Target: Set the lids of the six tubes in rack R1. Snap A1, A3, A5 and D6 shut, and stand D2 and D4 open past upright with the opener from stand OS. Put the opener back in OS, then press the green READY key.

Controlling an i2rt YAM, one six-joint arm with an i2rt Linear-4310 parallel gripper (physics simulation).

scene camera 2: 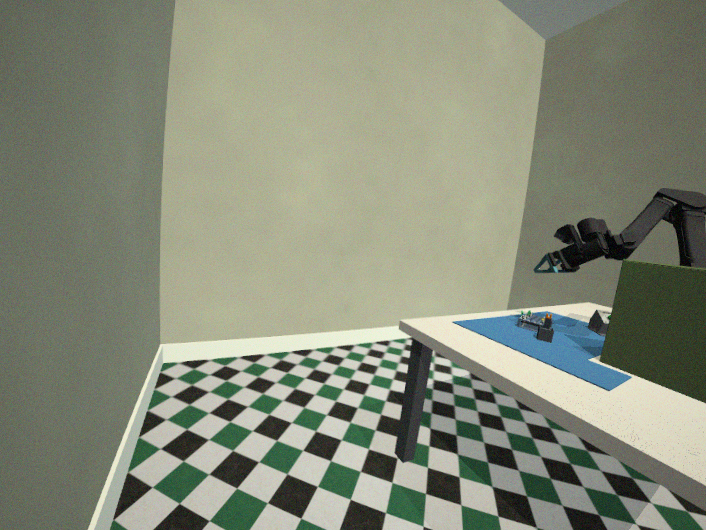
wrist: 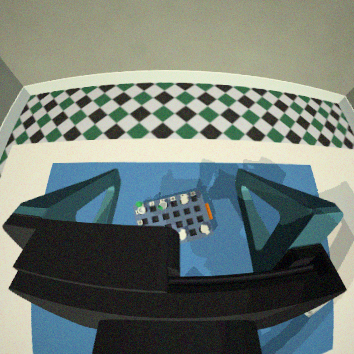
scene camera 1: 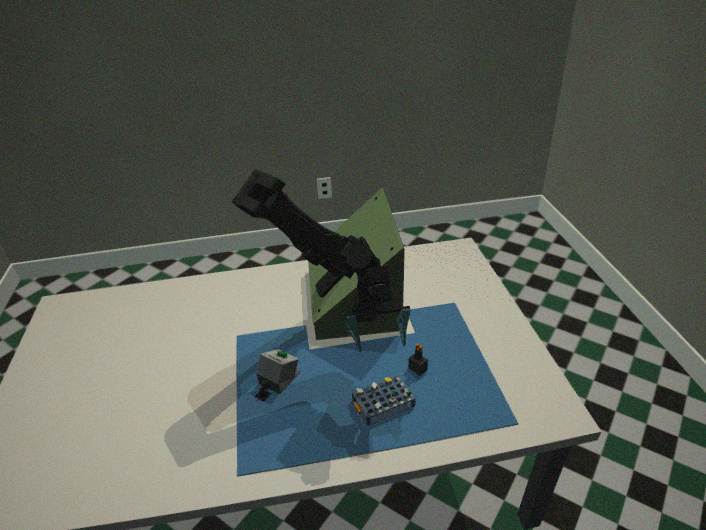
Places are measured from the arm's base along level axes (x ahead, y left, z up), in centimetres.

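Pixels of known places: gripper, fingertip midpoint: [scene camera 2: 541, 271] [wrist: 177, 174] [scene camera 1: 382, 348]; arm's base, origin of the base link: [scene camera 2: 691, 319].
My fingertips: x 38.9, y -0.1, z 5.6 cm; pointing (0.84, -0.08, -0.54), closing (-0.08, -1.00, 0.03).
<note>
For each thing: its top centre in the pictures, then the offset to it from my fingertips. "pt": a spot on its surface instead. Level surfaces: height alone.
- Rack R1, middle of its top: [wrist: 174, 217] [scene camera 1: 381, 387] [scene camera 2: 537, 311] dz -14.6, dx -1.5, dy +0.2 cm
- A5, middle of its top: [wrist: 184, 198] dz -16.2, dx +1.8, dy -1.8 cm
- D4, middle of its top: [wrist: 182, 234] dz -16.2, dx -4.2, dy -0.9 cm
- D6, middle of its top: [wrist: 204, 228] dz -16.2, dx -3.6, dy -4.7 cm
- yellow top, surface spot: [scene camera 1: 387, 379] pt dz -16.3, dx -5.1, dy +2.7 cm
- orange-topped opener, middle of its top: [scene camera 1: 419, 345] [scene camera 2: 549, 313] dz -11.9, dx -9.8, dy +12.4 cm
- READY key, middle of its top: [scene camera 1: 275, 354] [scene camera 2: 609, 311] dz -12.0, dx -16.9, dy -22.8 cm
- grey key box, surface spot: [scene camera 1: 277, 367] pt dz -13.1, dx -13.6, dy -22.9 cm
- blue mat, its level: dz -20.4 cm
- white table, its level: dz -20.8 cm
Rack R1 [scene camera 1: 368, 419] [scene camera 2: 530, 324] [wrist: 176, 218] lies on the mat. In the wrist view, the green lid [wrist: 139, 204] at A1 and the green lid [wrist: 160, 207] at A3 stand off their white tube mouths. White tops show at A5 [wrist: 184, 199], D4 [wrist: 183, 234] and D6 [wrist: 205, 229]; their lid angles are too small to tell. D2 is hidden there, but a yellow top [scene camera 1: 387, 379] shows in scene view 1. My gripper [scene camera 1: 381, 346] [scene camera 2: 537, 270] [wrist: 177, 174] is open, high above the mat. The orange-topped opener [scene camera 1: 418, 348] [scene camera 2: 548, 317] stands in OS [scene camera 1: 418, 364] [scene camera 2: 545, 333]. The READY key [scene camera 1: 282, 354] is green.
The grey key box [scene camera 1: 277, 367] [scene camera 2: 598, 322] stands left of the rack in scene view 1. A tall green panel [scene camera 1: 364, 239] [scene camera 2: 655, 325] rises behind the blue mat [scene camera 1: 473, 393] [scene camera 2: 496, 333] [wrist: 75, 175], close to the arm. All stand on the white table [scene camera 1: 114, 370].
</note>
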